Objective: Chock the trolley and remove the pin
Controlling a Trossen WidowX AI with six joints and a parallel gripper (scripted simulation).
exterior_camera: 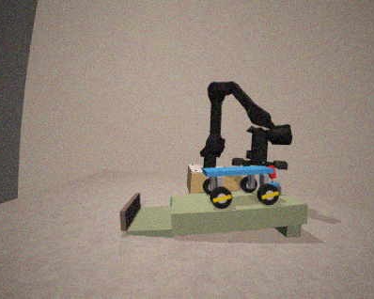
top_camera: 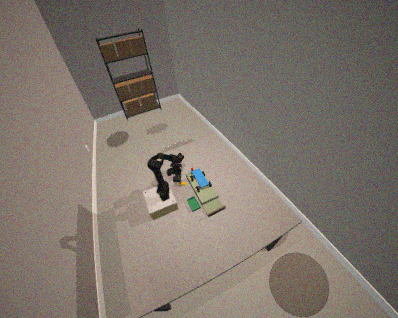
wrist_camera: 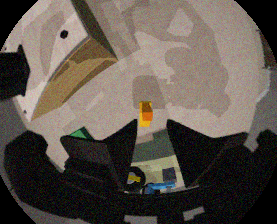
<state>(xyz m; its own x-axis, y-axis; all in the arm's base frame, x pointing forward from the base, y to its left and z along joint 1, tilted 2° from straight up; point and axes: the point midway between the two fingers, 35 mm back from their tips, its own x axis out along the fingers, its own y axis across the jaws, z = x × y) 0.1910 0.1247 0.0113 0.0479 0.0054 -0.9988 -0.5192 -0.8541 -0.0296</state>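
Right now the yellow chock is 10 mm ahead of my gripper tip, 10 mm to the right of it and 60 mm below it. The rest, counted from my gripper tip: trolley: 130 mm ahead, 150 mm to the right, 30 mm above; red-headed stop pin: 120 mm ahead, 30 mm to the right, 50 mm above; green tray: 10 mm behind, 250 mm to the right, 90 mm below.
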